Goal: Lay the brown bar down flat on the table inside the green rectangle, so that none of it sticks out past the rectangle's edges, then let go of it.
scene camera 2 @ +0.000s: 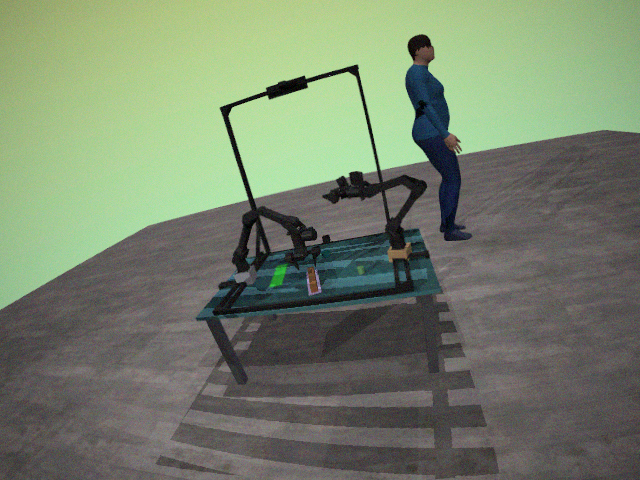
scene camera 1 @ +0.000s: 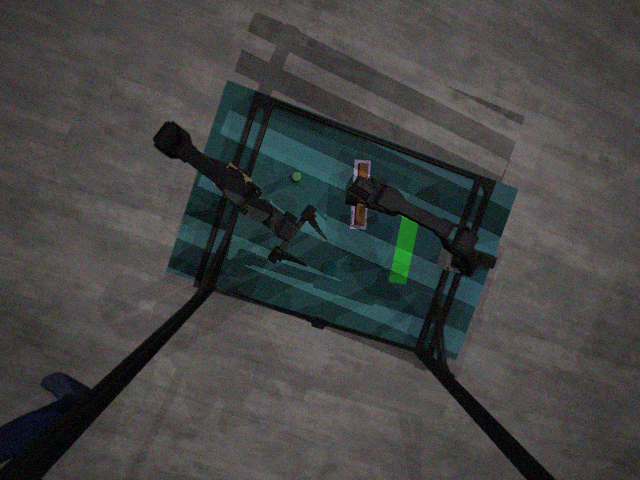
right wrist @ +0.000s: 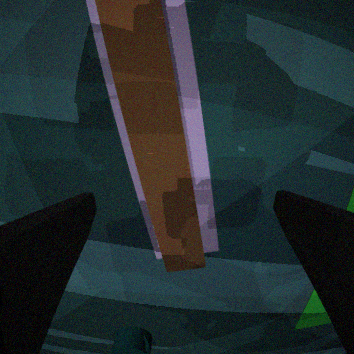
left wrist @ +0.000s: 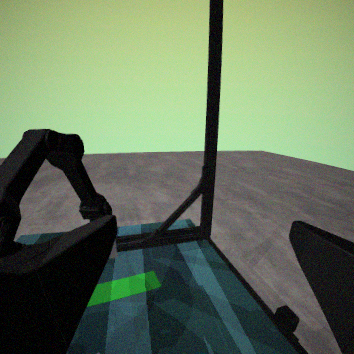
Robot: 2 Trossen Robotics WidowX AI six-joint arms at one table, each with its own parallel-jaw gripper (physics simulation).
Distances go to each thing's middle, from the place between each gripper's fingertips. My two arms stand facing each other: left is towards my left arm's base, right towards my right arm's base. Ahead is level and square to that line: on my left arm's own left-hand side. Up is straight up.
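Left hand: 37 cm above brown bar (right wrist: 137,48), 23 cm short of it, 13 cm to the left of it. From left hand: green rectangle (scene camera 1: 407,233), 39 cm below, 9 cm ahead, 37 cm to the right; lilac rectangle (right wrist: 177,29), 39 cm below, 23 cm ahead, 13 cm to the right.
Right gripper: 5 cm above brown bar, 3 cm short of it, 2 cm to the right of it. From right hand: green rectangle, 7 cm below, 12 cm behind, 22 cm to the right; lilac rectangle, 7 cm below, 3 cm ahead, 2 cm to the left.
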